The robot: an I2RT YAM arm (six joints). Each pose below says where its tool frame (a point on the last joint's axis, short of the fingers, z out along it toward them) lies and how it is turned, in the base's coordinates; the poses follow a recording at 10 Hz.
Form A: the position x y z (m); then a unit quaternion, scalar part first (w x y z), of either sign.
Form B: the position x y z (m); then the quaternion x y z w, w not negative. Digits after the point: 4 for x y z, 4 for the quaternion.
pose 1, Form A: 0.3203 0.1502 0.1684 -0.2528 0.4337 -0.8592 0.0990
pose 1, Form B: 0.3203 0.1502 0.1684 -0.4337 0.8592 -0.0990 0.2528
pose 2, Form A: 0.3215 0.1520 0.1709 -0.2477 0.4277 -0.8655 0.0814
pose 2, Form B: 0.3215 0.1520 0.1709 -0.4277 0.8655 -0.0814 0.2477
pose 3, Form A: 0.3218 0.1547 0.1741 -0.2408 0.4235 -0.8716 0.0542
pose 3, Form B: 0.3218 0.1547 0.1741 -0.4235 0.8716 -0.0542 0.2408
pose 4, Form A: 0.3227 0.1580 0.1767 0.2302 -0.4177 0.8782 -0.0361
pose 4, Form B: 0.3227 0.1580 0.1767 -0.4177 0.8782 -0.0361 0.2302
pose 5, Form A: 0.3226 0.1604 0.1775 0.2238 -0.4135 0.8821 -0.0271
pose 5, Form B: 0.3226 0.1604 0.1775 -0.4135 0.8821 -0.0271 0.2238
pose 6, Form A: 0.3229 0.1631 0.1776 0.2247 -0.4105 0.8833 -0.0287
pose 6, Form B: 0.3229 0.1631 0.1776 -0.4105 0.8833 -0.0287 0.2247
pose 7, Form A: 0.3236 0.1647 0.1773 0.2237 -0.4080 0.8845 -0.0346
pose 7, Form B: 0.3236 0.1647 0.1773 -0.4080 0.8845 -0.0346 0.2237
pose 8, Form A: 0.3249 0.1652 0.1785 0.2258 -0.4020 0.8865 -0.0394
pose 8, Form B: 0.3249 0.1652 0.1785 -0.4020 0.8865 -0.0394 0.2258
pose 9, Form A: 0.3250 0.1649 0.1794 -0.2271 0.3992 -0.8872 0.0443
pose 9, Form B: 0.3250 0.1649 0.1794 -0.3992 0.8872 -0.0443 0.2271
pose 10, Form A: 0.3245 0.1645 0.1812 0.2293 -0.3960 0.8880 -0.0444
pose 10, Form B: 0.3245 0.1645 0.1812 -0.3960 0.8880 -0.0444 0.2293
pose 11, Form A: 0.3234 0.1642 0.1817 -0.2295 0.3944 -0.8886 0.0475
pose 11, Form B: 0.3234 0.1642 0.1817 -0.3944 0.8886 -0.0475 0.2295
